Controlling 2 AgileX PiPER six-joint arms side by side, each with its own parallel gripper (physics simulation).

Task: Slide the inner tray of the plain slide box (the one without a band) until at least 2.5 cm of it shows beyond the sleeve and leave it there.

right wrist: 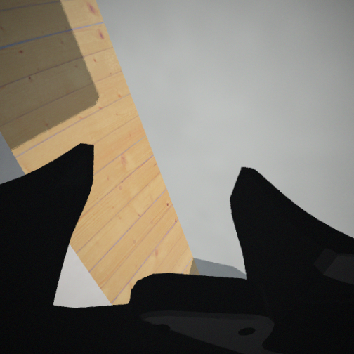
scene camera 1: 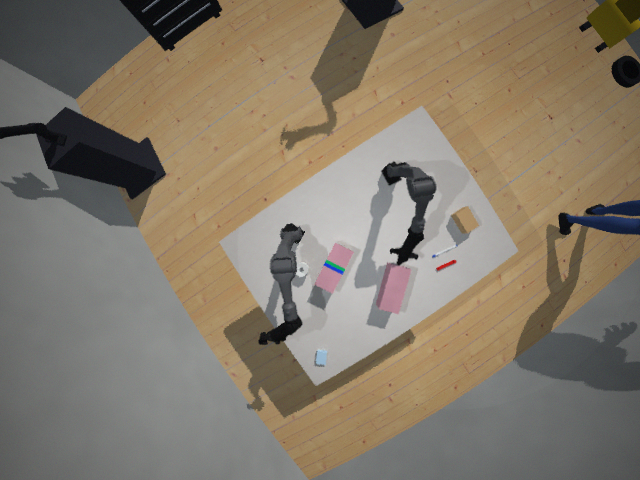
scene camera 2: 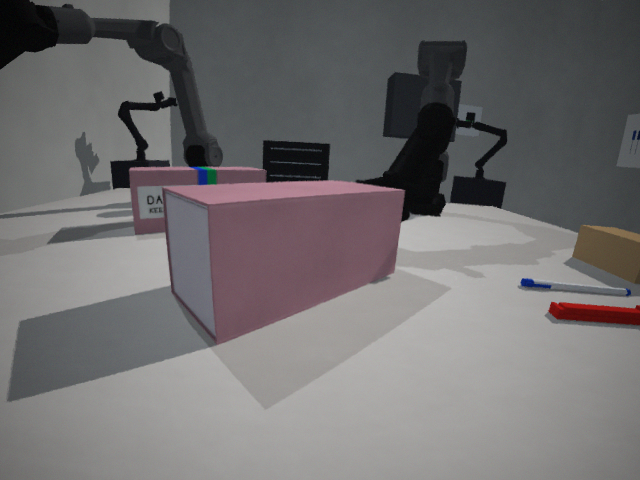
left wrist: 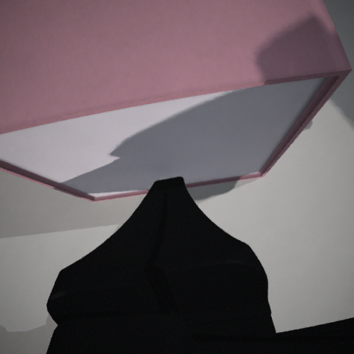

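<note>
The plain pink slide box (scene camera 1: 394,288) (scene camera 2: 305,253) (left wrist: 150,55) lies on the table, its long side running away from the left arm. The pale end of its inner tray (scene camera 2: 190,258) (left wrist: 210,135) shows at both sleeve ends; at the near end in the left wrist view it sits slightly inside the sleeve's rim. No tray length is seen beyond the sleeve. My left gripper (scene camera 1: 399,261) (left wrist: 172,195) is shut and empty, its tips at the lower part of that near end; whether they touch is unclear. My right gripper (scene camera 1: 262,338) (right wrist: 166,173) is open and empty, away from the box.
A pink box with a blue and green band (scene camera 1: 341,254) (scene camera 2: 237,180) stands left of the plain box. A tan block (scene camera 1: 465,219), a blue-white pen (scene camera 1: 445,251) and a red item (scene camera 1: 446,265) lie right. A white ring lies by the right arm; a light-blue block (scene camera 1: 321,357) lies near the lower corner.
</note>
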